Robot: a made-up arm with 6 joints.
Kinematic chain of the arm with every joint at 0, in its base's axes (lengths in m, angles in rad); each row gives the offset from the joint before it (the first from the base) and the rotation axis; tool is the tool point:
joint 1: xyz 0 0 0.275 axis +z
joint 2: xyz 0 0 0 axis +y
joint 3: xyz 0 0 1.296 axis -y
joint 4: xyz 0 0 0 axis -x
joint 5: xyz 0.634 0 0 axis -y
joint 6: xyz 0 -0.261 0 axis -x
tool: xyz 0 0 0
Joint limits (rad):
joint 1: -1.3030..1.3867
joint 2: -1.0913..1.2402
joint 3: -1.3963..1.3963
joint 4: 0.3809..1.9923
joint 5: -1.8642..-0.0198
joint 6: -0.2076..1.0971
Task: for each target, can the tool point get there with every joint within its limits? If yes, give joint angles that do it. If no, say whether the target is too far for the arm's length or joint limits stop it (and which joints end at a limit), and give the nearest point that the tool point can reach.
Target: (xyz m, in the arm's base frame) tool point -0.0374 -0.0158 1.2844
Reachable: yes | joints -0.0804 -0.5870 -1.0784 1.4990 -0.5021 0.2769
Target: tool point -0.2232 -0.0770 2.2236
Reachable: yes | joints 0.5606 -0.2137 0.9083 1.7772 -0.9531 0.5249
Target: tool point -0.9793 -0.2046 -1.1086
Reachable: no: joint limits stop it (at a limit: joint 1, joint 2, joint 4) | nearest point -0.0079 -0.8869 0.1736 | short by 1.747 m
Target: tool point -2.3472 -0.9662 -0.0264
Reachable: no: too far | nearest point -1.6754 -0.6897 1.0514 | short by 1.300 m
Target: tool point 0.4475 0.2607 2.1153
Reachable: yes | joints 0.4273 0.0831 0.6314 1.7705 -1.1038 0.5327
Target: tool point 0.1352 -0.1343 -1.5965
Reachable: no: joint limits stop it (at a limit: joint 2) | nearest point 0.6695 -0.6650 0.0708 | short by 1.830 m
